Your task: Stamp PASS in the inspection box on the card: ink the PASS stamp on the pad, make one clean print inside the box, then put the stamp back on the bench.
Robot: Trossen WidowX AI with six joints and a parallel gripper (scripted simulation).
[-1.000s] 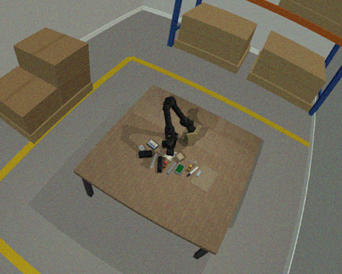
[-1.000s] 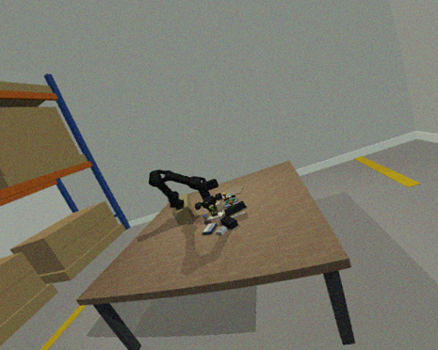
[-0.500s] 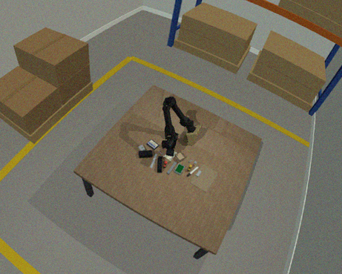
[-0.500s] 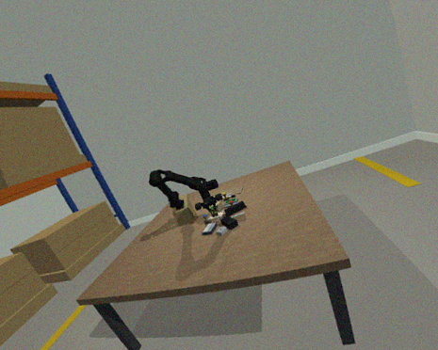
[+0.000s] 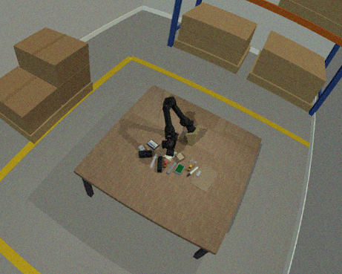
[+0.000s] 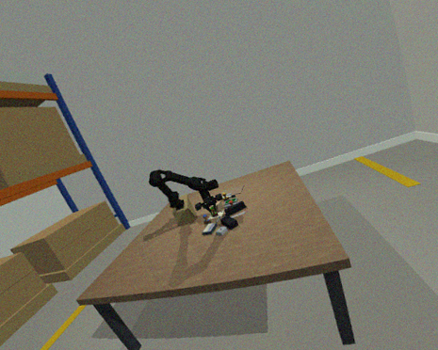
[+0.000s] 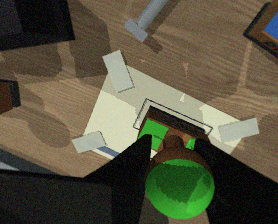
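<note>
The green stamp lies right at my gripper tip. Also, from my gripper tip: white card (30 mm below, 10 mm to the left); tan block (100 mm to the left); red stamp (130 mm ahead, 20 mm to the left, 10 mm below).
</note>
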